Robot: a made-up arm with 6 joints.
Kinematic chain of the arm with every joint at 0, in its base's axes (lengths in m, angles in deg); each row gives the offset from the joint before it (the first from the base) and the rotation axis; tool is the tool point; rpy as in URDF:
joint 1: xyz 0 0 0.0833 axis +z
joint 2: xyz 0 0 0 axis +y
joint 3: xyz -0.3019 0 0.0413 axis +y
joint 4: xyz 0.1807 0 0.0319 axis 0.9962 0 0.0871
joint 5: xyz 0 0 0 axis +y
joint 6: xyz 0.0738 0 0.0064 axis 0.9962 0 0.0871
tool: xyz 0 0 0 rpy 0 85 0
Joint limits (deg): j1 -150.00..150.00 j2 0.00..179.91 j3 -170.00..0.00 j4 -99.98..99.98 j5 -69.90..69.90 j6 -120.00..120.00
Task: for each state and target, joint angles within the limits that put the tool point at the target. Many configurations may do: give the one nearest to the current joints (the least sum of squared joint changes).
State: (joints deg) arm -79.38 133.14 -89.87 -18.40 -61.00 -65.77
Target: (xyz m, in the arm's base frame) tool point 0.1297 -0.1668 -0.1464
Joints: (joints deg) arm -58.91 173.76 -39.76 -26.66 -48.65 -65.77
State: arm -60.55 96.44 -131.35 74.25 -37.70 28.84
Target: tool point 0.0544 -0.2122 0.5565
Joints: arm -62.96 91.12 -125.35 76.00 -41.97 28.84
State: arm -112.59 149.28 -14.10 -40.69 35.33 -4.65
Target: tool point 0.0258 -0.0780 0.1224
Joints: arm -66.70 124.86 -8.58 -6.28 61.90 -4.65
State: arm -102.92 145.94 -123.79 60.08 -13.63 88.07
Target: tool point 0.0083 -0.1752 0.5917
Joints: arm -83.89 85.87 -128.62 59.42 -9.41 88.07
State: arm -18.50 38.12 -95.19 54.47 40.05 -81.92
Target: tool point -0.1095 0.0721 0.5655
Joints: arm -19.32 44.91 -117.40 57.57 30.54 -81.92
